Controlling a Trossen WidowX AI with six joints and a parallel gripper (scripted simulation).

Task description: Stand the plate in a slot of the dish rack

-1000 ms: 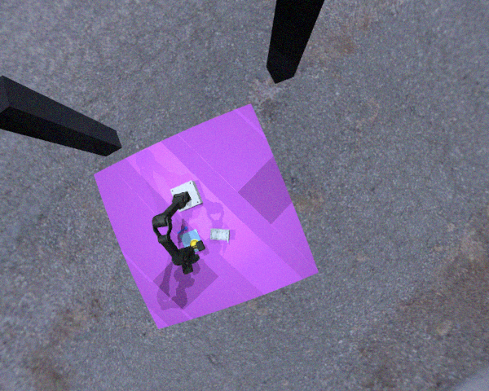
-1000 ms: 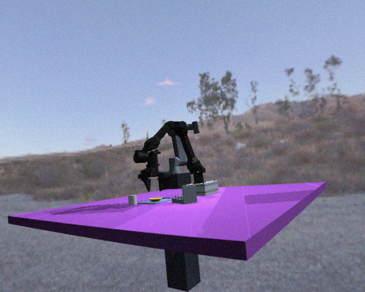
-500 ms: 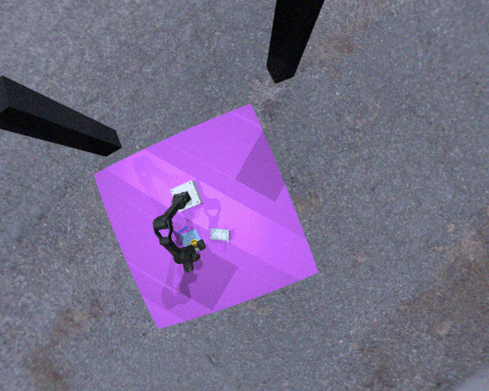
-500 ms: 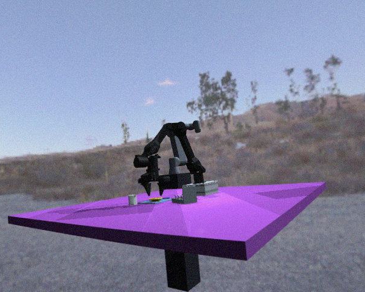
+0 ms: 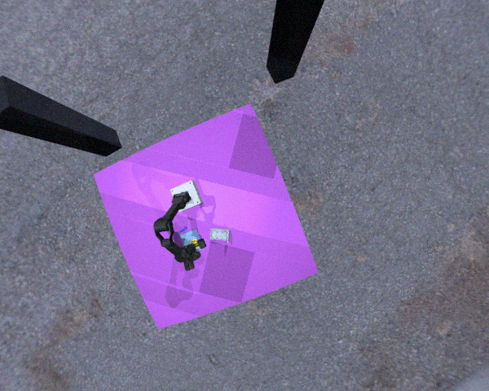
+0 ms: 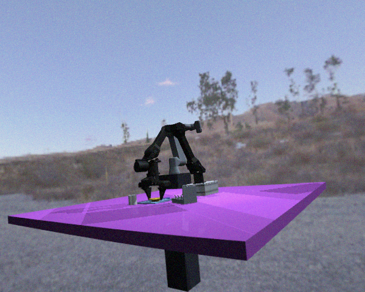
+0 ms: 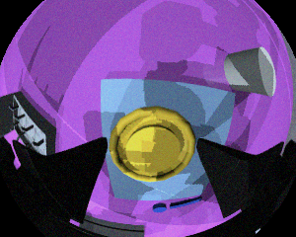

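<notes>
Right now my gripper tip is 2 cm to the left of the light-blue mat, 2 cm past it and 1 cm above it. From my gripper tip the other things lie so: yellow plate (right at my gripper tip); then grey dish rack (19 cm to the left, 1 cm above).
</notes>
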